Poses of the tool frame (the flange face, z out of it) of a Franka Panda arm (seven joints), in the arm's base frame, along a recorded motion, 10 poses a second.
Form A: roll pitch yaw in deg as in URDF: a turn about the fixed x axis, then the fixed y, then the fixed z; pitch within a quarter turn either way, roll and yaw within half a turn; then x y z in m.
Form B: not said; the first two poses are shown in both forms.
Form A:
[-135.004 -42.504 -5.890 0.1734 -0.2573 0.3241]
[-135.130 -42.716 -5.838 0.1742 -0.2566 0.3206]
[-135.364 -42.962 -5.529 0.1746 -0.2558 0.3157]
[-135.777 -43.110 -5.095 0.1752 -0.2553 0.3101]
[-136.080 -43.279 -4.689 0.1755 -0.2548 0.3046]
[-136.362 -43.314 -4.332 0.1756 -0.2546 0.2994]
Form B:
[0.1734 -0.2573 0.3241 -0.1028 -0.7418 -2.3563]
[0.1742 -0.2566 0.3206 -0.1019 -0.7455 -2.3585]
[0.1746 -0.2558 0.3157 -0.0965 -0.7498 -2.3625]
[0.1752 -0.2553 0.3101 -0.0889 -0.7524 -2.3698]
[0.1755 -0.2548 0.3046 -0.0818 -0.7554 -2.3750]
[0.1756 -0.2546 0.2994 -0.0756 -0.7560 -2.3800]

